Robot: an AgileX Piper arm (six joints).
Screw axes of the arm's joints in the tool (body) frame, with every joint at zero. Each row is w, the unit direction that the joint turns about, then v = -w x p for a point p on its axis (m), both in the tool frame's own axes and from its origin. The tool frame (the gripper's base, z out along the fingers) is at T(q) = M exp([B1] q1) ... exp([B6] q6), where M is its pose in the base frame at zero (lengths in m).
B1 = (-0.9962, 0, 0.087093, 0, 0.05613, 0)
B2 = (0, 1, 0, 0.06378, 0, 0.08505)
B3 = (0, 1, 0, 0.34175, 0, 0.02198)
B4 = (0, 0, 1, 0, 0, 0)
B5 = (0, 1, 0, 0.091, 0, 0)
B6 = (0, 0, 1, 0, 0, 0)
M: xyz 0.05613 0 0.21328 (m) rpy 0 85.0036 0 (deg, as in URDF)
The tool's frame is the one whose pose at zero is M.
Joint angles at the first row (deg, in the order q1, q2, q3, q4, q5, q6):
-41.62, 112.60, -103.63, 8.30, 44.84, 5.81
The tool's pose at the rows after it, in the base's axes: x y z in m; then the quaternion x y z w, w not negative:
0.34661 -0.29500 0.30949 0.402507 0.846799 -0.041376 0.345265
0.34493 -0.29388 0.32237 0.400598 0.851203 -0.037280 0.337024
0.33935 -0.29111 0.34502 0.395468 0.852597 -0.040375 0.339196
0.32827 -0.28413 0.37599 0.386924 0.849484 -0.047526 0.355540
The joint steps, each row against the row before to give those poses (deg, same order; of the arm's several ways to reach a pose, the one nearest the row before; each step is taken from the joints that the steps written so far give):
0.00, 0.19, -1.45, 0.00, 2.43, 0.00
-0.11, 0.08, -3.32, 0.00, 4.35, 0.00
-0.23, -0.84, -3.81, -0.34, 4.32, -0.12
-0.34, -2.32, -3.11, -0.03, 3.32, -0.50

